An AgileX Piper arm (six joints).
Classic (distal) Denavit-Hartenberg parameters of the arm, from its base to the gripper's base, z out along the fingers. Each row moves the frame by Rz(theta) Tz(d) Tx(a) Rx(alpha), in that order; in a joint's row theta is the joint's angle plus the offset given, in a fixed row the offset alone. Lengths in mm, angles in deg.
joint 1: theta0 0  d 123  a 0  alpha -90
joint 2: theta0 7.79  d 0  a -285  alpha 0
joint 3: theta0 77.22  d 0  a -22  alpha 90
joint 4: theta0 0  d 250.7  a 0  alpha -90
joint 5: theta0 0  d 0  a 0  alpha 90
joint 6: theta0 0  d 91  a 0  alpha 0
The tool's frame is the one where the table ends.
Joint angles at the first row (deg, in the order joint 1, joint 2, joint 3, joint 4, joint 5, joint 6):
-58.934 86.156 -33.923 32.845 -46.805 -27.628
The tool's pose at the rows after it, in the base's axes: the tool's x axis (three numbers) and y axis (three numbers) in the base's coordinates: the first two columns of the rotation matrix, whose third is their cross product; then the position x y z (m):
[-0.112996 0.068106 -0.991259 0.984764 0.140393 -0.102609 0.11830 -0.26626 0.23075]
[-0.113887 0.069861 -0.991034 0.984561 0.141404 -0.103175 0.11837 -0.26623 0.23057]
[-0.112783 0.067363 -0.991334 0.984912 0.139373 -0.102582 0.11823 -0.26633 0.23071]
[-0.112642 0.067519 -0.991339 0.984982 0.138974 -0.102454 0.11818 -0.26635 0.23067]
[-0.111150 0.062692 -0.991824 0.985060 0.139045 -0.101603 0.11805 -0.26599 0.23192]
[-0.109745 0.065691 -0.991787 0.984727 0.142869 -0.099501 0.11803 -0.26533 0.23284]
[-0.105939 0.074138 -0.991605 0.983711 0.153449 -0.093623 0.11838 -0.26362 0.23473]
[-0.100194 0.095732 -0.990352 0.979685 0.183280 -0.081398 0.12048 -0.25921 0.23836]
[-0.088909 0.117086 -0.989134 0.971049 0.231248 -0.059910 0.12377 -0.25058 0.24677]
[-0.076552 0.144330 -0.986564 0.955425 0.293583 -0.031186 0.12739 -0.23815 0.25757]
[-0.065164 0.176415 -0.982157 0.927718 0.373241 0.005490 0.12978 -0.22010 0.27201]
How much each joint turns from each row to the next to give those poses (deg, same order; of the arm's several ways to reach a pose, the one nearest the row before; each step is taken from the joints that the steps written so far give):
0.004 -0.028 -0.003 -0.014 -0.202 0.030
0.002 0.000 0.001 0.001 0.120 -0.038
-0.006 0.030 0.002 0.020 -0.213 0.043
-0.005 0.007 0.002 0.020 -0.009 -0.002
0.010 -0.219 -0.003 -0.065 -0.067 0.005
0.001 -0.338 0.000 -0.003 0.530 -0.027
0.084 -0.760 0.005 0.009 1.295 -0.009
0.439 -1.626 -0.001 0.000 3.063 -0.040
0.892 -3.035 -0.005 -0.028 4.508 -0.048
1.204 -4.017 0.000 0.084 5.861 -0.050
1.380 -5.531 -0.005 0.101 7.784 -0.036

